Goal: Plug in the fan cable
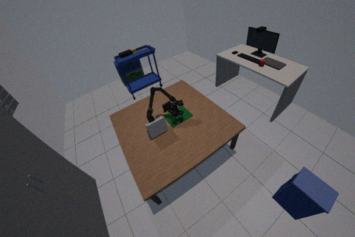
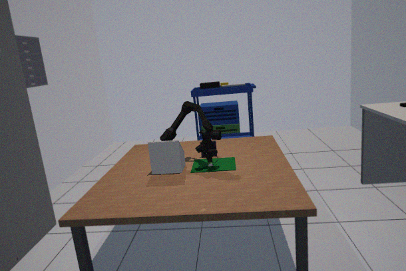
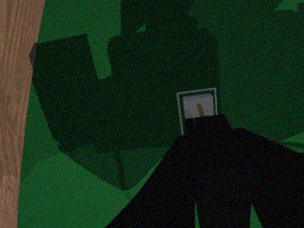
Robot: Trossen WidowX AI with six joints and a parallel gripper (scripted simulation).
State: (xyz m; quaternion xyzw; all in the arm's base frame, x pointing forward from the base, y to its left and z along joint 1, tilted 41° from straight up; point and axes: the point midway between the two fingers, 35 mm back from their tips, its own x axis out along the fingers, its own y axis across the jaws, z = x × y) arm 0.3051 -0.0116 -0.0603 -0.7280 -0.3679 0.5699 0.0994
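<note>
My gripper tip is now 1 cm short of the fan plug and 1 cm below it. The rest, counted from my gripper tip: green board: 3 cm ahead, 2 cm to the left, 6 cm below; black fan: 20 cm to the left, 2 cm above; four-pin fan header: 1 cm ahead, 4 cm below.
</note>
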